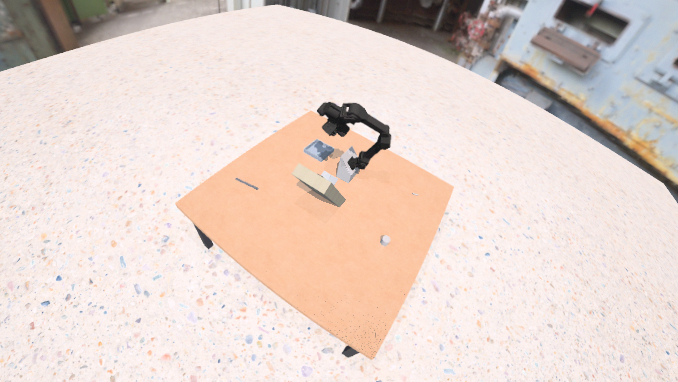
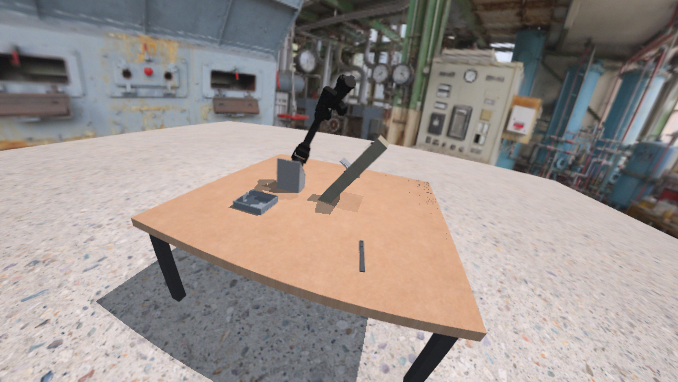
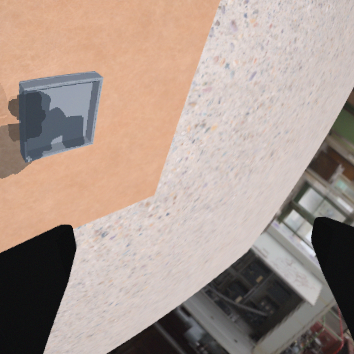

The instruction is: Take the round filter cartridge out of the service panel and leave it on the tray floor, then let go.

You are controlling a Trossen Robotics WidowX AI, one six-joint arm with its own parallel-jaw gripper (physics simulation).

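The service panel [image 1: 311,179] [image 2: 356,169] looks to be the tilted beige slab propped on the table; its face toward the arm is hidden. The round filter cartridge cannot be made out in the panel. The blue-grey tray [image 1: 314,156] [image 2: 247,209] [image 3: 60,79] lies flat, with arm shadows across its floor; no cartridge shows in it. My gripper [image 1: 335,131] [image 3: 196,235] is wide open and empty, high above the table near the tray. A small whitish cylinder [image 1: 385,240] stands on the table far from the panel; whether it is the cartridge is unclear.
A grey wedge-shaped block [image 1: 346,169] [image 2: 290,175] stands by the arm's base. A light grey piece [image 1: 329,177] [image 2: 346,163] sticks out at the panel's arm side. A thin dark bar [image 1: 246,183] [image 2: 361,256] and a tiny pale object [image 1: 414,194] lie on the table.
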